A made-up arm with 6 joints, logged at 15 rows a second.
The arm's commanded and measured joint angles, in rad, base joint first. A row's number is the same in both.
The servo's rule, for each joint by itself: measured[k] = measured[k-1] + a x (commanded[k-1-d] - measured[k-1]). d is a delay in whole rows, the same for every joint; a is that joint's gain. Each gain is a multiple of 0.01, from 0.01 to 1. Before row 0 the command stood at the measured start. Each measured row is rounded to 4 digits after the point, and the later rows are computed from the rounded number. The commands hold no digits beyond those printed.
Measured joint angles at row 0:
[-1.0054 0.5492 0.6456 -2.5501 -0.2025 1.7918]
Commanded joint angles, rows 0 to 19:
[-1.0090 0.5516 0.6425 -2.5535 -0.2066 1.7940]
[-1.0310 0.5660 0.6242 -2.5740 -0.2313 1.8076]
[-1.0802 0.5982 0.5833 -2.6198 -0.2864 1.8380]
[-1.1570 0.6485 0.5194 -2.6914 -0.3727 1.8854]
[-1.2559 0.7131 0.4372 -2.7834 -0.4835 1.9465]
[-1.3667 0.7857 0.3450 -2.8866 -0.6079 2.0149]
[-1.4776 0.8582 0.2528 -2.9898 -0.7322 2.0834]
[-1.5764 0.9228 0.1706 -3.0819 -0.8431 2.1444]
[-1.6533 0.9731 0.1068 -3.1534 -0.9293 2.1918]
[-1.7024 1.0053 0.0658 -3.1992 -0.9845 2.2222]
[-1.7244 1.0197 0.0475 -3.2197 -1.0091 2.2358]
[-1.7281 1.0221 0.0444 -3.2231 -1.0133 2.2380]
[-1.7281 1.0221 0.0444 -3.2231 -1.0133 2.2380]
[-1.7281 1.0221 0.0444 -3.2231 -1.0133 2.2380]
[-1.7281 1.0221 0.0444 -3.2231 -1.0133 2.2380]
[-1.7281 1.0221 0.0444 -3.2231 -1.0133 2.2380]
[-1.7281 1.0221 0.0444 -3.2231 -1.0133 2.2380]
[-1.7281 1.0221 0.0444 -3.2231 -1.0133 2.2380]
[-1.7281 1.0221 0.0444 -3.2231 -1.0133 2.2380]
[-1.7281 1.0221 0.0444 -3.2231 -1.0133 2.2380]
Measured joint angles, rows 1 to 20:
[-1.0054 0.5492 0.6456 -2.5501 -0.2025 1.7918]
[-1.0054 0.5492 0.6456 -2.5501 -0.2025 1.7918]
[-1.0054 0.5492 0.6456 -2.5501 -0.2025 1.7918]
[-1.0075 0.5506 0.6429 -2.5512 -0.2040 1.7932]
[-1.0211 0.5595 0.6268 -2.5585 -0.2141 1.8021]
[-1.0554 0.5819 0.5894 -2.5781 -0.2409 1.8244]
[-1.1143 0.6205 0.5292 -2.6144 -0.2897 1.8622]
[-1.1964 0.6742 0.4501 -2.6685 -0.3614 1.9145]
[-1.2952 0.7389 0.3597 -2.7383 -0.4526 1.9767]
[-1.4010 0.8081 0.2678 -2.8188 -0.5561 2.0429]
[-1.5027 0.8746 0.1842 -2.9030 -0.6623 2.1058]
[-1.5900 0.9317 0.1176 -2.9831 -0.7611 2.1591]
[-1.6552 0.9744 0.0731 -3.0523 -0.8438 2.1982]
[-1.6953 1.0007 0.0511 -3.1059 -0.9050 2.2215]
[-1.7143 1.0131 0.0453 -3.1434 -0.9451 2.2317]
[-1.7223 1.0183 0.0445 -3.1689 -0.9703 2.2356]
[-1.7257 1.0205 0.0444 -3.1862 -0.9862 2.2371]
[-1.7271 1.0214 0.0444 -3.1980 -0.9962 2.2377]
[-1.7277 1.0218 0.0444 -3.2060 -1.0025 2.2379]
[-1.7279 1.0220 0.0444 -3.2115 -1.0065 2.2380]
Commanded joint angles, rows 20 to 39:
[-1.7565 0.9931 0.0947 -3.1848 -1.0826 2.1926]
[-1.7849 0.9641 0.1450 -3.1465 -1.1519 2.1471]
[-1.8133 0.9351 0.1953 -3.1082 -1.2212 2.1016]
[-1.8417 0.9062 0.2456 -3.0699 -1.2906 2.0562]
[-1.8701 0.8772 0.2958 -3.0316 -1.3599 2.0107]
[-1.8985 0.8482 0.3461 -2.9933 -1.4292 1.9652]
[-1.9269 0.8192 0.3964 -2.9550 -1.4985 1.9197]
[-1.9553 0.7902 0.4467 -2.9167 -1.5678 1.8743]
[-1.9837 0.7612 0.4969 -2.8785 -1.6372 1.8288]
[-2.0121 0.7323 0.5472 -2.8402 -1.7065 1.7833]
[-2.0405 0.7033 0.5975 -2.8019 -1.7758 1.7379]
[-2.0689 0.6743 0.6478 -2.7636 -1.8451 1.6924]
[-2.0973 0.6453 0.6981 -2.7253 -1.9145 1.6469]
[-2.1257 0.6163 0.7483 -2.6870 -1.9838 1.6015]
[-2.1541 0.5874 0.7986 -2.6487 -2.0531 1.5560]
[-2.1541 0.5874 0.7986 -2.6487 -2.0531 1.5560]
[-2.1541 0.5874 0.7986 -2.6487 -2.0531 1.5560]
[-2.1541 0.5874 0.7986 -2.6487 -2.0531 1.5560]
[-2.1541 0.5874 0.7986 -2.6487 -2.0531 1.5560]
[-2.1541 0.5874 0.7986 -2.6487 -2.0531 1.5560]
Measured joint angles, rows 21 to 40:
[-1.7280 1.0221 0.0444 -3.2152 -1.0090 2.2380]
[-1.7281 1.0221 0.0444 -3.2177 -1.0106 2.2380]
[-1.7281 1.0221 0.0444 -3.2194 -1.0116 2.2380]
[-1.7446 1.0053 0.0877 -3.2083 -1.0379 2.2099]
[-1.7680 0.9814 0.1370 -3.1885 -1.0801 2.1710]
[-1.7943 0.9545 0.1871 -3.1628 -1.1323 2.1280]
[-1.8218 0.9265 0.2374 -3.1331 -1.1909 2.0835]
[-1.8498 0.8979 0.2876 -3.1006 -1.2534 2.0384]
[-1.8780 0.8691 0.3379 -3.0663 -1.3184 1.9930]
[-1.9064 0.8402 0.3882 -3.0307 -1.3850 1.9476]
[-1.9348 0.8112 0.4385 -2.9942 -1.4526 1.9022]
[-1.9632 0.7822 0.4887 -2.9572 -1.5209 1.8567]
[-1.9916 0.7533 0.5390 -2.9198 -1.5896 1.8112]
[-2.0200 0.7243 0.5893 -2.8821 -1.6585 1.7658]
[-2.0484 0.6953 0.6396 -2.8442 -1.7275 1.7203]
[-2.0768 0.6663 0.6899 -2.8062 -1.7967 1.6748]
[-2.1052 0.6373 0.7401 -2.7681 -1.8659 1.6294]
[-2.1336 0.6084 0.7904 -2.7299 -1.9352 1.5839]
[-2.1455 0.5962 0.7975 -2.7039 -1.9788 1.5666]
[-2.1505 0.5911 0.7984 -2.6862 -2.0063 1.5600]

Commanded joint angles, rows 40 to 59:
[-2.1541 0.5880 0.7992 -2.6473 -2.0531 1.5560]
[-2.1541 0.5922 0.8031 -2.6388 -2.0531 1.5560]
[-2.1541 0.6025 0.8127 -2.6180 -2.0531 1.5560]
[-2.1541 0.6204 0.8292 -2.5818 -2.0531 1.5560]
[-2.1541 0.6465 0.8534 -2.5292 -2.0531 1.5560]
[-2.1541 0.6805 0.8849 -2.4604 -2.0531 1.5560]
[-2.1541 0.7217 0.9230 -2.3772 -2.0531 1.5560]
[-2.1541 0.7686 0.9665 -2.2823 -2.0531 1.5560]
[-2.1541 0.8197 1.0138 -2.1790 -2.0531 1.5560]
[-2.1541 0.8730 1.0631 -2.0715 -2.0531 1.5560]
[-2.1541 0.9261 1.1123 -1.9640 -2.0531 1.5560]
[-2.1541 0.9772 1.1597 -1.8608 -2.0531 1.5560]
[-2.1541 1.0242 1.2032 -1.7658 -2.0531 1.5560]
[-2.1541 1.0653 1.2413 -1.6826 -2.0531 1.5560]
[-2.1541 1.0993 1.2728 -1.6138 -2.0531 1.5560]
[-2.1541 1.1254 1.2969 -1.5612 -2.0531 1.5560]
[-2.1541 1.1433 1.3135 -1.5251 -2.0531 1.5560]
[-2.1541 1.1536 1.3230 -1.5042 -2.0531 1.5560]
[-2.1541 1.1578 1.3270 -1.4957 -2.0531 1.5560]
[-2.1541 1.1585 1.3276 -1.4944 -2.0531 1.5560]
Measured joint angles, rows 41 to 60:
[-2.1526 0.5890 0.7986 -2.6742 -2.0236 1.5575]
[-2.1535 0.5881 0.7986 -2.6660 -2.0345 1.5566]
[-2.1538 0.5877 0.7986 -2.6605 -2.0414 1.5562]
[-2.1540 0.5879 0.7991 -2.6563 -2.0457 1.5561]
[-2.1541 0.5904 0.8025 -2.6507 -2.0484 1.5560]
[-2.1541 0.5974 0.8113 -2.6402 -2.0501 1.5560]
[-2.1541 0.6107 0.8267 -2.6215 -2.0512 1.5560]
[-2.1541 0.6315 0.8497 -2.5920 -2.0519 1.5560]
[-2.1541 0.6599 0.8800 -2.5499 -2.0523 1.5560]
[-2.1541 0.6957 0.9170 -2.4946 -2.0526 1.5560]
[-2.1541 0.7380 0.9596 -2.4267 -2.0528 1.5560]
[-2.1541 0.7854 1.0062 -2.3474 -2.0529 1.5560]
[-2.1541 0.8362 1.0551 -2.2591 -2.0530 1.5560]
[-2.1541 0.8883 1.1043 -2.1647 -2.0530 1.5560]
[-2.1541 0.9399 1.1519 -2.0675 -2.0530 1.5560]
[-2.1541 0.9888 1.1960 -1.9710 -2.0530 1.5560]
[-2.1541 1.0332 1.2350 -1.8787 -2.0530 1.5560]
[-2.1541 1.0715 1.2675 -1.7939 -2.0530 1.5560]
[-2.1541 1.1028 1.2928 -1.7194 -2.0530 1.5560]
[-2.1541 1.1263 1.3106 -1.6572 -2.0530 1.5560]

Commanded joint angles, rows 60 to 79:
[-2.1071 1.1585 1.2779 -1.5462 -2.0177 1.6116]
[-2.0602 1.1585 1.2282 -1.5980 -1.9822 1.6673]
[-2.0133 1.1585 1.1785 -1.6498 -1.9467 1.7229]
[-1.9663 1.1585 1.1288 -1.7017 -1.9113 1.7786]
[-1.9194 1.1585 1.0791 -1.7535 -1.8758 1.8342]
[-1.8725 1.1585 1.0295 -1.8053 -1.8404 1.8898]
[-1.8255 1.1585 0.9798 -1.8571 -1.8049 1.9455]
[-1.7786 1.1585 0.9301 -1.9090 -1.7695 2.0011]
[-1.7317 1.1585 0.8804 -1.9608 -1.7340 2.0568]
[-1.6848 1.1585 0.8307 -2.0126 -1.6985 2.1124]
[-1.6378 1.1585 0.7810 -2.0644 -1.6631 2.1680]
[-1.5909 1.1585 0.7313 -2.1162 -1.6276 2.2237]
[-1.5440 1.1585 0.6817 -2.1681 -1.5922 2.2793]
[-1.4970 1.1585 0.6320 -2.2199 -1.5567 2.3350]
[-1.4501 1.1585 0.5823 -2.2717 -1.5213 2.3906]
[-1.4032 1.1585 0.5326 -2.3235 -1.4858 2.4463]
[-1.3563 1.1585 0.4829 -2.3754 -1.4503 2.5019]
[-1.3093 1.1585 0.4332 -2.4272 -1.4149 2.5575]
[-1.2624 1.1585 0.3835 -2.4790 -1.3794 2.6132]
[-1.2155 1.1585 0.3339 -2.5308 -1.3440 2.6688]
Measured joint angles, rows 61 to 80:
[-2.1541 1.1421 1.3213 -1.6082 -2.0530 1.5560]
[-2.1541 1.1512 1.3262 -1.5722 -2.0530 1.5560]
[-2.1541 1.1554 1.3274 -1.5473 -2.0530 1.5560]
[-2.1268 1.1572 1.2848 -1.5469 -2.0399 1.5905]
[-2.0882 1.1580 1.2361 -1.5633 -2.0186 1.6381]
[-2.0448 1.1583 1.1866 -1.5910 -1.9920 1.6907]
[-1.9993 1.1584 1.1369 -1.6264 -1.9621 1.7452]
[-1.9530 1.1585 1.0872 -1.6671 -1.9302 1.8004]
[-1.9063 1.1585 1.0376 -1.7113 -1.8970 1.8558]
[-1.8594 1.1585 0.9879 -1.7580 -1.8629 1.9114]
[-1.8125 1.1585 0.9382 -1.8063 -1.8283 1.9670]
[-1.7656 1.1585 0.8885 -1.8557 -1.7934 2.0227]
[-1.7187 1.1585 0.8388 -1.9059 -1.7583 2.0783]
[-1.6718 1.1585 0.7891 -1.9566 -1.7231 2.1339]
[-1.6249 1.1585 0.7394 -2.0077 -1.6878 2.1896]
[-1.5780 1.1585 0.6898 -2.0590 -1.6524 2.2452]
[-1.5310 1.1585 0.6401 -2.1105 -1.6170 2.3009]
[-1.4841 1.1585 0.5904 -2.1621 -1.5816 2.3565]
[-1.4372 1.1585 0.5407 -2.2137 -1.5462 2.4122]
[-1.3903 1.1585 0.4910 -2.2654 -1.5107 2.4678]

